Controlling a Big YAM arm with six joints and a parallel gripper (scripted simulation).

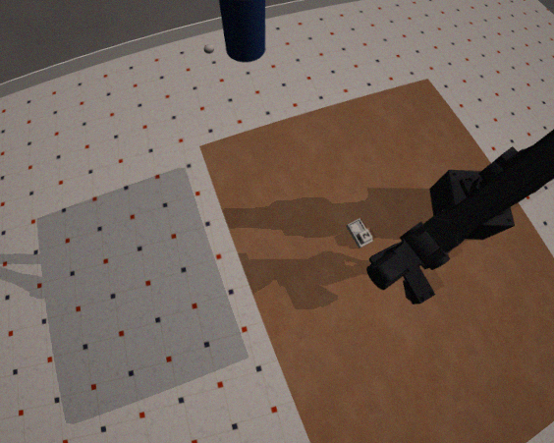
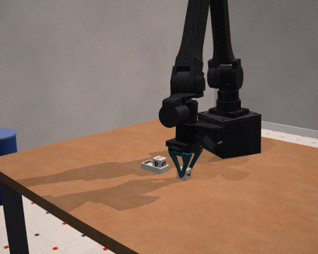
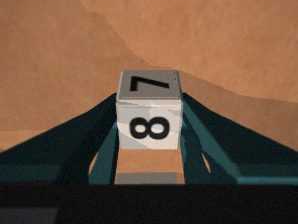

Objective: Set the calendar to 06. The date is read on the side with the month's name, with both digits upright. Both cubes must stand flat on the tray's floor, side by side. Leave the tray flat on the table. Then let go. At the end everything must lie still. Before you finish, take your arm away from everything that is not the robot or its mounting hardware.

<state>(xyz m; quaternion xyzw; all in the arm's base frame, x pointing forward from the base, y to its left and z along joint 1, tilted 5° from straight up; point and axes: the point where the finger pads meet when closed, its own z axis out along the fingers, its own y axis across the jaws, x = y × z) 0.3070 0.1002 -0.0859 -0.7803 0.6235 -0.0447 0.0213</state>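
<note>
The white tray is 2 cm ahead of my hand, 11 cm to the right of it and 1 cm below it. From my hand the other things lie so: white digit cube 1 cm below.
</note>
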